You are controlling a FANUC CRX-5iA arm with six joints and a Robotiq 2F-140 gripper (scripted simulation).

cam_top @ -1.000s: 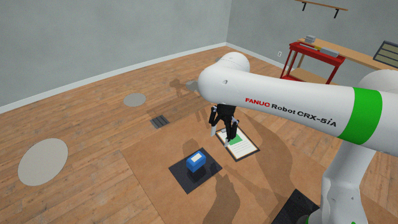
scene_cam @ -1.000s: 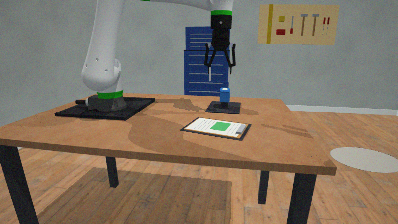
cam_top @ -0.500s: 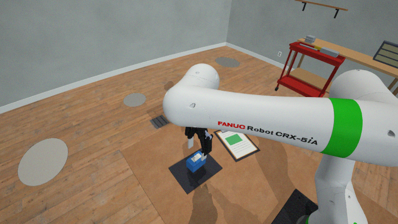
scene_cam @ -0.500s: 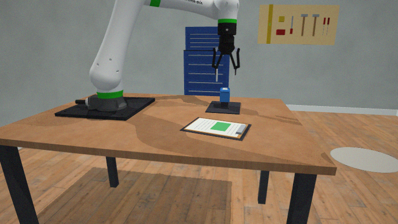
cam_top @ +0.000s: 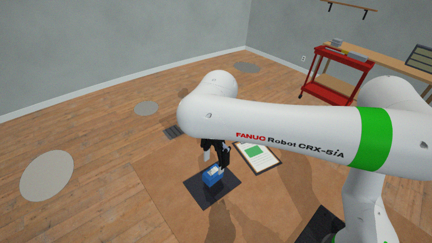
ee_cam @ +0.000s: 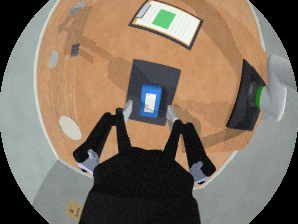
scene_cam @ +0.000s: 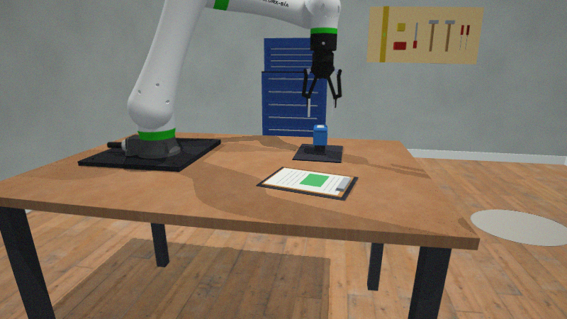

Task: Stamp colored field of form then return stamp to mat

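Now: hand 11 cm above the blue stamp. The rest, counted from my hand: black stamp base (15 cm below); form (3 cm behind, 32 cm to the right, 16 cm below); mat (16 cm below).
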